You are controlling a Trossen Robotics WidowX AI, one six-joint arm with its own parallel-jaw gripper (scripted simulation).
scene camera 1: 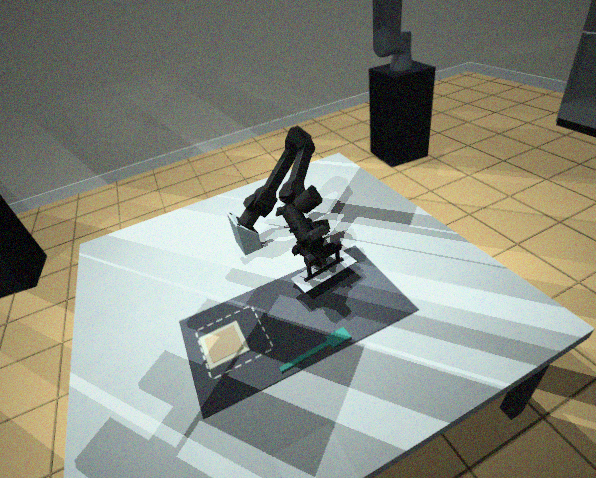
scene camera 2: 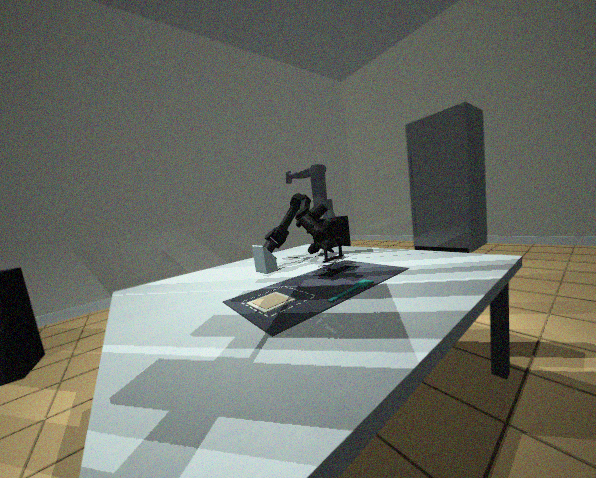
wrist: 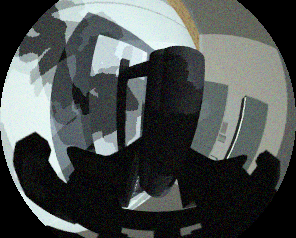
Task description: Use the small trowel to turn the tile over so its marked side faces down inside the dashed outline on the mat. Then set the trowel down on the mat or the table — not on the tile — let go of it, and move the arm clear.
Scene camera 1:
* my gripper
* tan tile
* dark mat
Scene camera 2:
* dark mat
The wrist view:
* my gripper
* dark mat
